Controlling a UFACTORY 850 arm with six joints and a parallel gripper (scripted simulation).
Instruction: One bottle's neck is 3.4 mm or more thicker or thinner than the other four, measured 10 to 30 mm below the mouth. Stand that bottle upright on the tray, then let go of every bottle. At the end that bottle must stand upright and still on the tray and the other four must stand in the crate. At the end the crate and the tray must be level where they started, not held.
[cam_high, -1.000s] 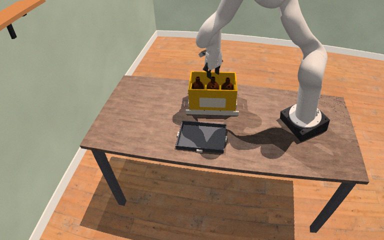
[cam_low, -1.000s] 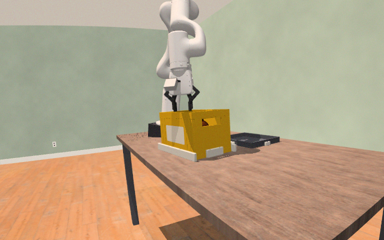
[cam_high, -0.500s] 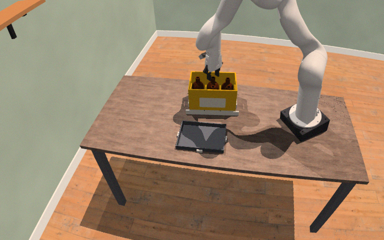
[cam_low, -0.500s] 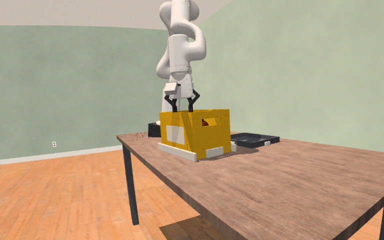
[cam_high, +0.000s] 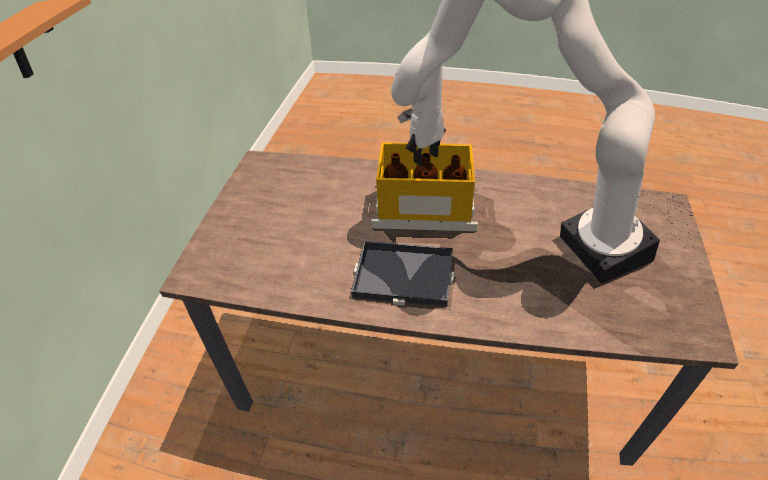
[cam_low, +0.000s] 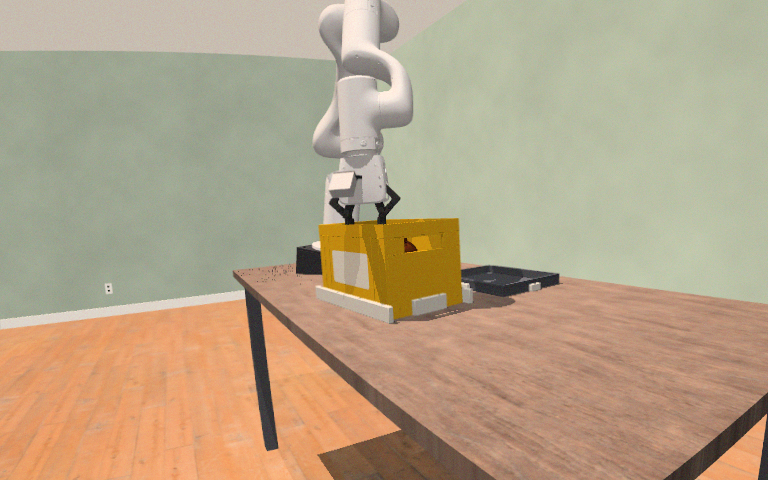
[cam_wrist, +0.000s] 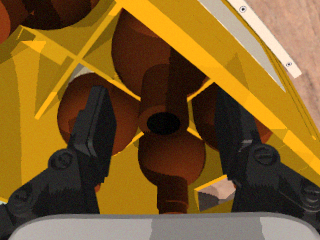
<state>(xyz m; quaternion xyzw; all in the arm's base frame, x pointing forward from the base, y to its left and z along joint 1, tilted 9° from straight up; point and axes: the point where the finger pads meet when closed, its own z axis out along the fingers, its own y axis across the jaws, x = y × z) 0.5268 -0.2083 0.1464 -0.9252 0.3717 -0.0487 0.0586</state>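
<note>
Right now my hand is 8 cm above the yellow crate and 5 cm to the right of it. Round my hand: dark tray (34 cm to the left, 15 cm below, 4 cm ahead).
</note>
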